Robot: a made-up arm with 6 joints. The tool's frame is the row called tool.
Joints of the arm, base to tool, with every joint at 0 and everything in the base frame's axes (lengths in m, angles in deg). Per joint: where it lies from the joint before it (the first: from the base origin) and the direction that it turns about. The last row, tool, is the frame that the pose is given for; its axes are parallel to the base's.
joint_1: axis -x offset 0 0 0.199
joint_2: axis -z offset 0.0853 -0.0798 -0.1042
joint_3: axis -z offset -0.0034 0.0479 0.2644
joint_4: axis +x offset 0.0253 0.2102 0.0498
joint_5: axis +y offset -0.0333 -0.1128 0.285
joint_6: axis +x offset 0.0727 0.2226 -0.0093
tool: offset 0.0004 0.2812 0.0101
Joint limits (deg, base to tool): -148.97..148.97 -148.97..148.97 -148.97..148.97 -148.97..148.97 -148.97..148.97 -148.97..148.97
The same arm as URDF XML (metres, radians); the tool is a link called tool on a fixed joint. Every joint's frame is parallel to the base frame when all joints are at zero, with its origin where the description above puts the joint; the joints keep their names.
<robot name="arm">
  <joint name="tool_fixed" type="fixed">
    <parent link="link6"/>
    <child link="tool"/>
    <origin xyz="0.0004 0.2812 0.0101" rpy="0.0000 0.0000 0.0000"/>
  </joint>
  <joint name="joint_6" type="revolute">
    <parent link="link5"/>
    <child link="link6"/>
    <origin xyz="0.0727 0.2226 -0.0093" rpy="0.0000 0.0000 0.0000"/>
    <axis xyz="1 0 0"/>
    <limit lower="-2.6000" upper="2.6000"/>
  </joint>
  <joint name="joint_5" type="revolute">
    <parent link="link4"/>
    <child link="link5"/>
    <origin xyz="-0.0333 -0.1128 0.2850" rpy="0.0000 0.0000 0.0000"/>
    <axis xyz="0 1 0"/>
    <limit lower="-2.6000" upper="2.6000"/>
  </joint>
  <joint name="joint_4" type="revolute">
    <parent link="link3"/>
    <child link="link4"/>
    <origin xyz="0.0253 0.2102 0.0498" rpy="0.0000 0.0000 0.0000"/>
    <axis xyz="1 0 0"/>
    <limit lower="-2.6000" upper="2.6000"/>
  </joint>
  <joint name="joint_3" type="revolute">
    <parent link="link2"/>
    <child link="link3"/>
    <origin xyz="-0.0034 0.0479 0.2644" rpy="0.0000 0.0000 0.0000"/>
    <axis xyz="0 0 -1"/>
    <limit lower="-2.6000" upper="2.6000"/>
  </joint>
  <joint name="joint_2" type="revolute">
    <parent link="link1"/>
    <child link="link2"/>
    <origin xyz="0.0853 -0.0798 -0.1042" rpy="0.0000 0.0000 0.0000"/>
    <axis xyz="0 0 -1"/>
    <limit lower="-2.6000" upper="2.6000"/>
  </joint>
  <joint name="joint_1" type="revolute">
    <parent link="base"/>
    <child link="link1"/>
    <origin xyz="0.0000 0.0000 0.1990" rpy="0.0000 0.0000 0.0000"/>
    <axis xyz="-1 0 0"/>
    <limit lower="-2.6000" upper="2.6000"/>
  </joint>
  <link name="base"/>
  <link name="link1"/>
  <link name="link2"/>
  <link name="link3"/>
  <link name="link4"/>
  <link name="link5"/>
  <link name="link6"/>
  <link name="tool"/>
</robot>

